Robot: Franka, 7 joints.
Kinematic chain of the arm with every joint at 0, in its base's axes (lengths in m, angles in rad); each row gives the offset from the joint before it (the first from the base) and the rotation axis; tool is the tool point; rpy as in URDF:
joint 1: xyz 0 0 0.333 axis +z
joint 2: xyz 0 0 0 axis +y
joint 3: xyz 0 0 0.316 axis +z
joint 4: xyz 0.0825 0 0 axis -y
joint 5: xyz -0.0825 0 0.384 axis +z
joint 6: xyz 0 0 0 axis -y
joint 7: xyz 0.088 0 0 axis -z
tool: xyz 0 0 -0.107 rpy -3.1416 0 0
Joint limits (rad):
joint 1: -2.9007..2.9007
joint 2: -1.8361..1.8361
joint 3: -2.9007..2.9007
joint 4: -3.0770..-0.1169
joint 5: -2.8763..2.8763
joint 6: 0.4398..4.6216
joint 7: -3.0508..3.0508
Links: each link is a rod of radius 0.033 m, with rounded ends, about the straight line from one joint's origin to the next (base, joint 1, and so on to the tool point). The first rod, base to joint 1, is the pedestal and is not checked.
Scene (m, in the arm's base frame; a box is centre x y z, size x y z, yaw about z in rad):
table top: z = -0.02
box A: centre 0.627 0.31 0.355 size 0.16 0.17 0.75 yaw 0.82
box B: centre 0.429 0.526 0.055 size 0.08 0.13 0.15 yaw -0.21
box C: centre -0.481 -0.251 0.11 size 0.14 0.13 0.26 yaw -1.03
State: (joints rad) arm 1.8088 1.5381 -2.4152 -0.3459 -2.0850 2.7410 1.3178
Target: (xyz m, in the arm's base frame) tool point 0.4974 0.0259 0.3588
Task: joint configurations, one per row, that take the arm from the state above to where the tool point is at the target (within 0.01 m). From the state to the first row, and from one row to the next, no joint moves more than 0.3 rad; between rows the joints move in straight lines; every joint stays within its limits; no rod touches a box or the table.
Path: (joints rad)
1: 1.6705 1.2812 -2.4373 -0.4530 -1.8638 2.9215 1.3563
2: 1.5322 1.0242 -2.4594 -0.5600 -1.6426 3.1020 1.3948
3: 1.3940 0.7673 -2.4814 -0.6671 -1.4213 3.2825 1.4333
4: 1.2557 0.5104 -2.5035 -0.7741 -1.2001 3.4630 1.4718
5: 1.1174 0.2534 -2.5256 -0.8812 -0.9789 3.6435 1.5103
6: 0.9791 -0.0035 -2.5477 -0.9882 -0.7577 3.8239 1.5488
7: 1.0586 0.2673 -2.4219 -1.1747 -1.0231 3.7510 1.5103
8: 1.1381 0.5381 -2.2962 -1.3612 -1.2886 3.6781 1.4718
9: 1.2175 0.8090 -2.1705 -1.5476 -1.5540 3.6052 1.4333
10: 1.2970 1.0798 -2.0448 -1.7341 -1.8194 3.5323 1.3948
11: 1.3765 1.3506 -1.9190 -1.9206 -2.0849 3.4594 1.3563
12: 1.4559 1.6214 -1.7933 -2.1071 -2.3503 3.3865 1.3178

